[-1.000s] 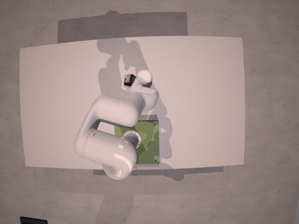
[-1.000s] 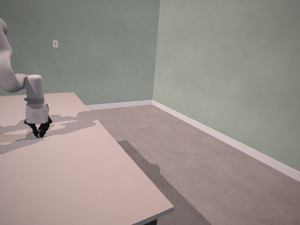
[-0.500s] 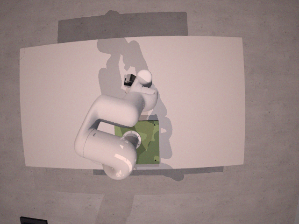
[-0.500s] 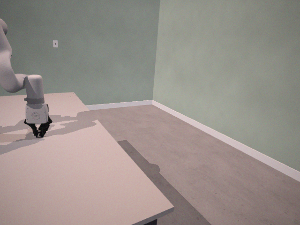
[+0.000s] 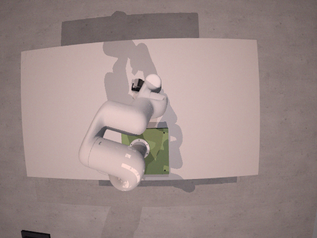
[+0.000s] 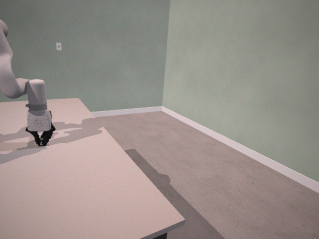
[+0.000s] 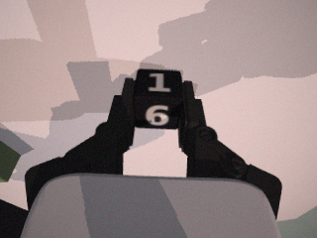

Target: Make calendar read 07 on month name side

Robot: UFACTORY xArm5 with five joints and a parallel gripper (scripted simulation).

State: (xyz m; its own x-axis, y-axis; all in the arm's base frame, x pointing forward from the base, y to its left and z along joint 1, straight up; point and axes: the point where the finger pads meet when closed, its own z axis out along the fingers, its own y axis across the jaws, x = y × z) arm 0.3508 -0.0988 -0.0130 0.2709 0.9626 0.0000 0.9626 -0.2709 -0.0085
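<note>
The black cube lies 10 mm below my hand. Round my hand: black calendar tray (110 mm to the left, 20 mm below, 20 mm ahead).
</note>
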